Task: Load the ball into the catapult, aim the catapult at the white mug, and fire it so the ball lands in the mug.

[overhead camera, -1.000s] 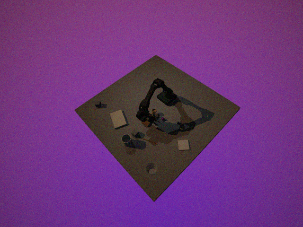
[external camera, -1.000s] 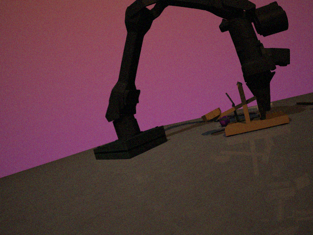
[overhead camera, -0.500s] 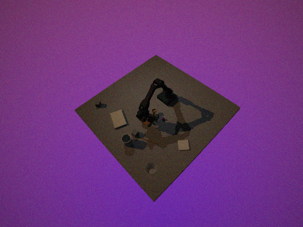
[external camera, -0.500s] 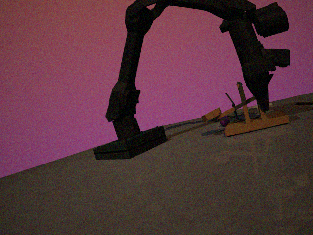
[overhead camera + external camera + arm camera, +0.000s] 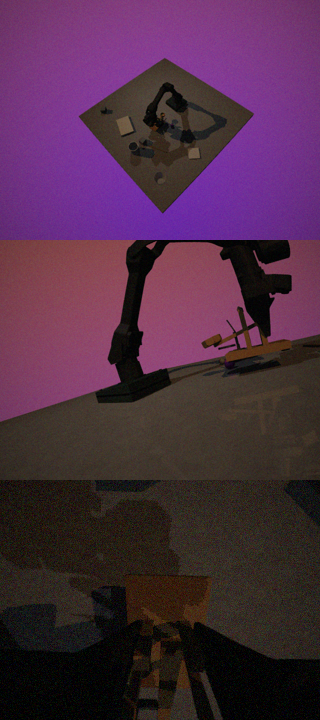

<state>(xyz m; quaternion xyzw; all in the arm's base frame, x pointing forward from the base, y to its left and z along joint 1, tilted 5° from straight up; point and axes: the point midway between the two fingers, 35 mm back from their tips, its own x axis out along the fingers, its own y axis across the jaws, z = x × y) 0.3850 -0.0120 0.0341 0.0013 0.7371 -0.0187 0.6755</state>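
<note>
The ball is 11 cm behind my gripper tip, 12 cm to the left of it and 5 cm below it. Also, from my gripper tip: orange wooden catapult 6 cm behind, 2 cm to the left, 2 cm above; then white mug 29 cm ahead, 1 cm to the right, 4 cm below; then thin stick 16 cm ahead, 14 cm to the left, 7 cm below.
</note>
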